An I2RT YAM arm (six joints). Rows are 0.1 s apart.
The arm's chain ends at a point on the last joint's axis. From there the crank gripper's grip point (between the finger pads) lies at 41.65 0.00 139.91 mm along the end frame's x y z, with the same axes.
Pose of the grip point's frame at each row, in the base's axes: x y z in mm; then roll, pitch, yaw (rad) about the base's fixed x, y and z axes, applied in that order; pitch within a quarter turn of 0, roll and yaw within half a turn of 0:
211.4 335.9 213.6 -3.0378 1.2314 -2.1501
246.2 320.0 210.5 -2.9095 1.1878 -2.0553
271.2 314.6 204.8 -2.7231 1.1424 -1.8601
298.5 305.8 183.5 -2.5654 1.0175 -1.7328
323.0 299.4 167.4 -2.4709 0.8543 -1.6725
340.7 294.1 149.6 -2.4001 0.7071 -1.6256
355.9 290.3 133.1 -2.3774 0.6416 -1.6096
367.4 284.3 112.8 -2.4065 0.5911 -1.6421
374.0 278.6 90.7 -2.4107 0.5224 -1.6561
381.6 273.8 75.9 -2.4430 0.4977 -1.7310
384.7 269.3 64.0 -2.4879 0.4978 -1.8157
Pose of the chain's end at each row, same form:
135.0 245.6 299.2 -3.0378 1.2314 -2.1501
166.1 237.0 300.0 -2.9095 1.1878 -2.0553
188.5 236.0 295.8 -2.7231 1.1424 -1.8601
210.7 241.2 280.6 -2.5654 1.0175 -1.7328
230.9 253.2 270.8 -2.4709 0.8543 -1.6725
244.4 264.0 255.1 -2.4001 0.7071 -1.6256
258.1 267.0 238.9 -2.3774 0.6416 -1.6096
272.2 267.8 222.2 -2.4065 0.5911 -1.6421
279.6 270.7 201.8 -2.4107 0.5224 -1.6561
290.4 273.8 189.9 -2.4430 0.4977 -1.7310
298.2 274.0 181.5 -2.4879 0.4978 -1.8157

